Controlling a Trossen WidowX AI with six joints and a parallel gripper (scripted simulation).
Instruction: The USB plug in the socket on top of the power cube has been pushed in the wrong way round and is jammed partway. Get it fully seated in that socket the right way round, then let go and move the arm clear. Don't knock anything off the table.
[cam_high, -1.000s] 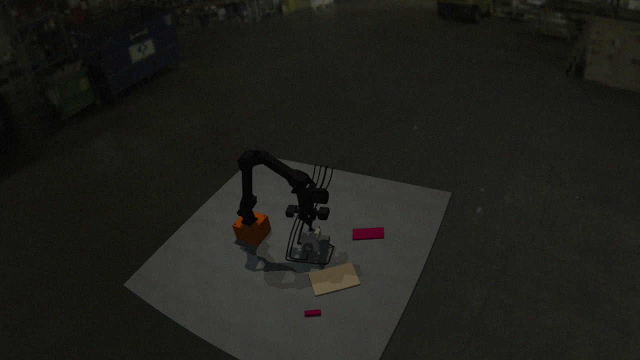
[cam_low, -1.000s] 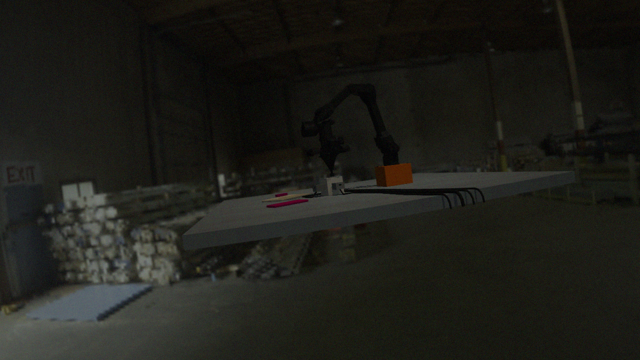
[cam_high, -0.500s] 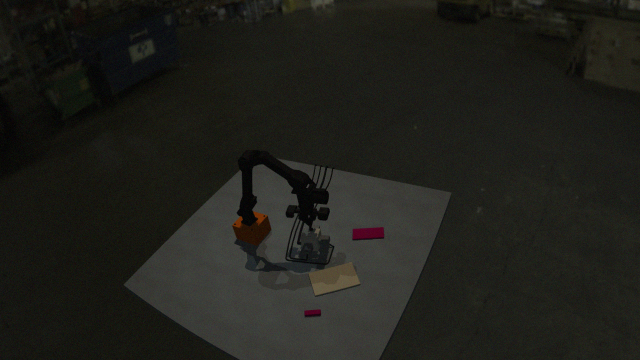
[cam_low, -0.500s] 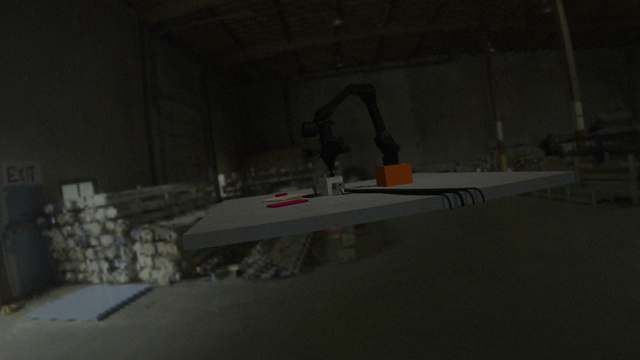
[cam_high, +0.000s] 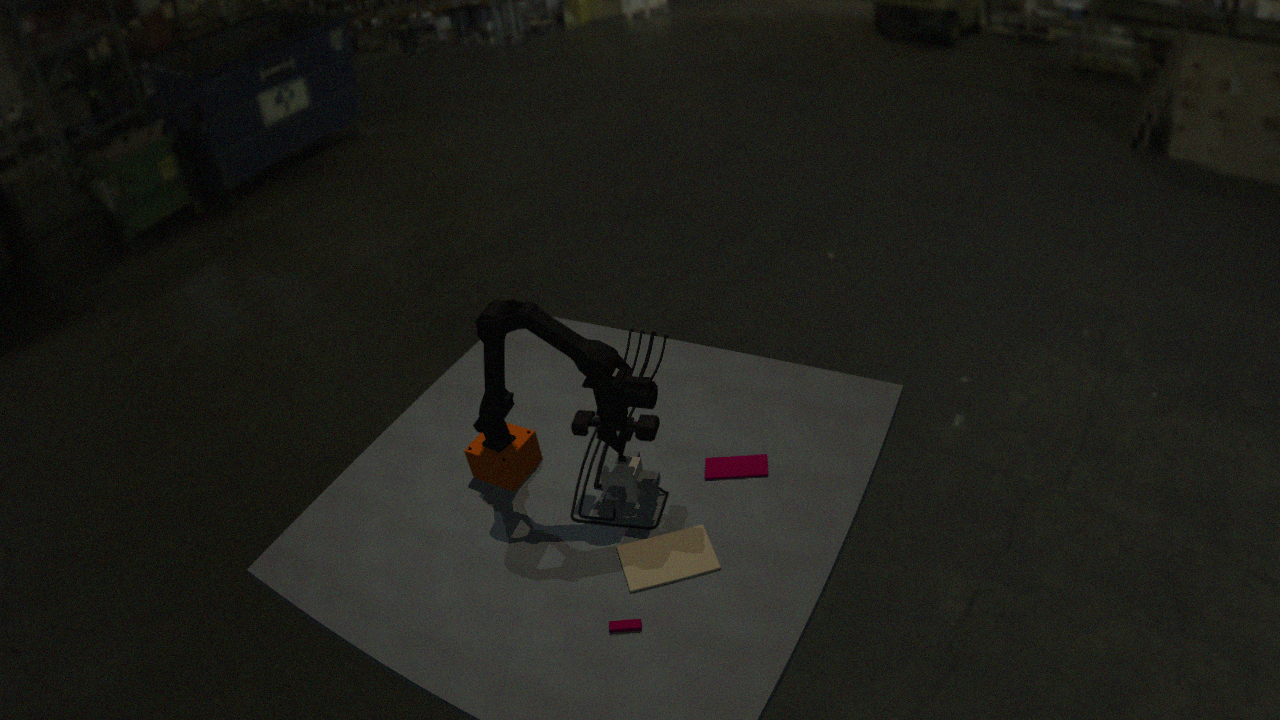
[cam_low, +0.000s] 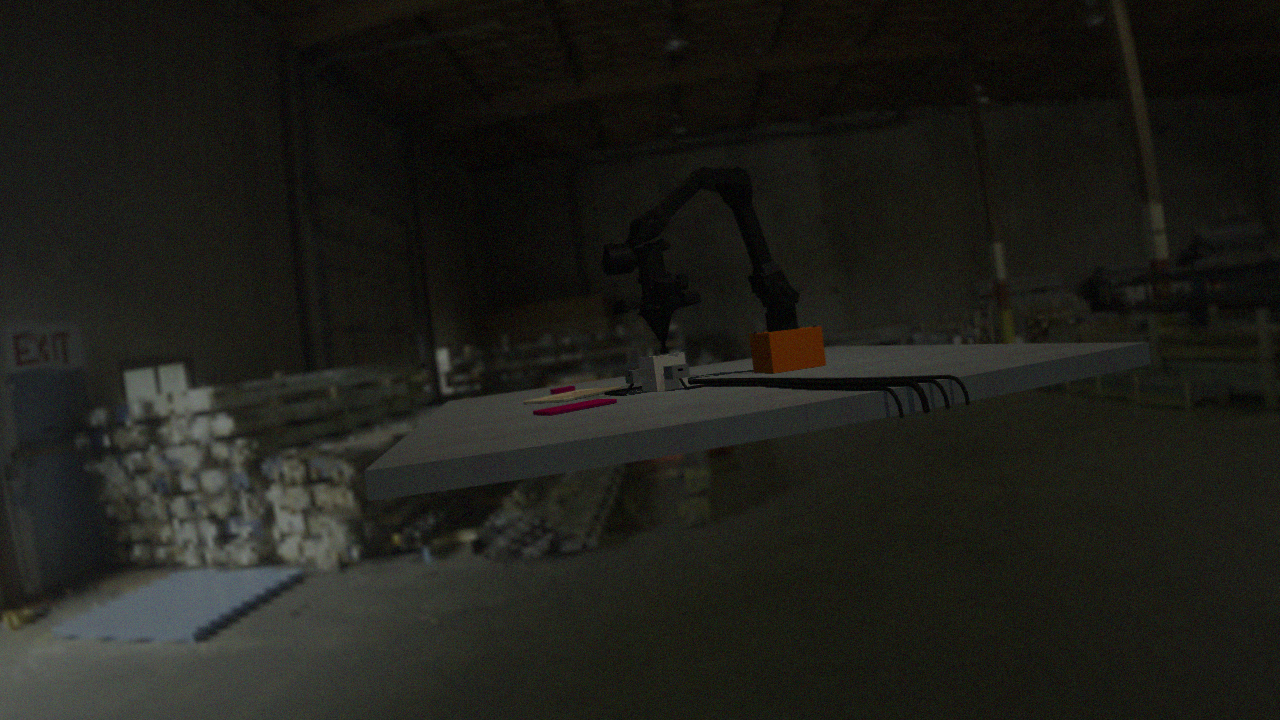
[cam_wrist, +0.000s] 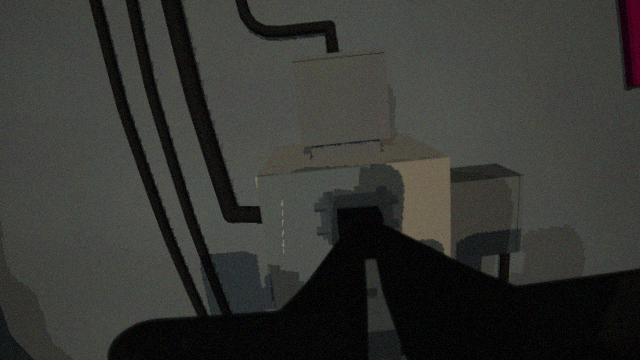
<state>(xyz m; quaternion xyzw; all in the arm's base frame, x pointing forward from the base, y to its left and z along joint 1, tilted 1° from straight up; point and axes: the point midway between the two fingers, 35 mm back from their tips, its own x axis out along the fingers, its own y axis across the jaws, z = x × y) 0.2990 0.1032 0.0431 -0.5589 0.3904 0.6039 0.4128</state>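
The dark USB plug is 20 mm below my gripper tip. The rest, counted from my gripper tip: beige card: 220 mm ahead, 150 mm to the right, 100 mm below; then magenta block: 200 mm ahead, 160 mm to the left, 100 mm below; then USB socket: 40 mm below.
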